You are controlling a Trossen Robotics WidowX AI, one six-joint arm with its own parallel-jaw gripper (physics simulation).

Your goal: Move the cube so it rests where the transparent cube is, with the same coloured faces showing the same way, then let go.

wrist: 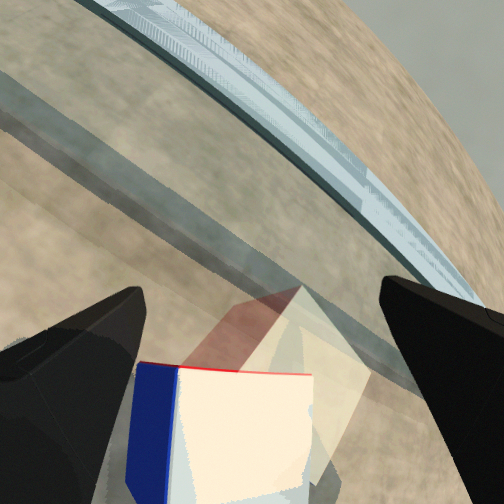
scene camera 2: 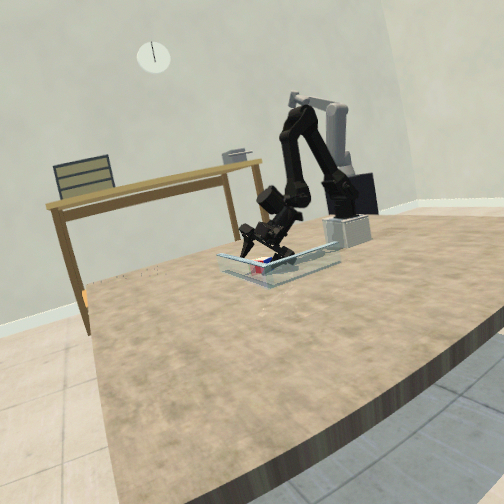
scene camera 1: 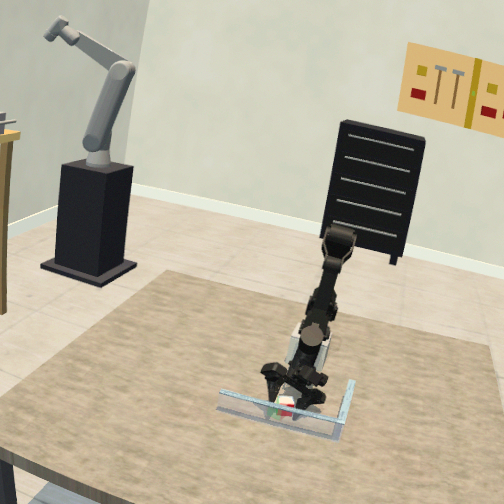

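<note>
The cube (wrist: 225,435) shows a cream face toward the wrist camera, a blue face on its left and a red top edge. It sits on the table between my gripper's (wrist: 265,375) two black fingers, which stand well apart from its sides, so the gripper is open. The transparent cube (wrist: 290,345) overlaps the real cube's upper right corner, rotated and offset from it. In scene camera 1 the gripper (scene camera 1: 290,392) hangs low over the cube (scene camera 1: 286,405). In scene camera 2 the cube (scene camera 2: 262,262) shows small under the gripper (scene camera 2: 262,248).
A pale blue L-shaped glass rail (scene camera 1: 335,415) borders the cube's area on the table; it runs across the wrist view (wrist: 330,150). A grey robot on a black pedestal (scene camera 1: 92,215), a black cabinet (scene camera 1: 375,190) and a wooden table (scene camera 2: 150,200) stand beyond.
</note>
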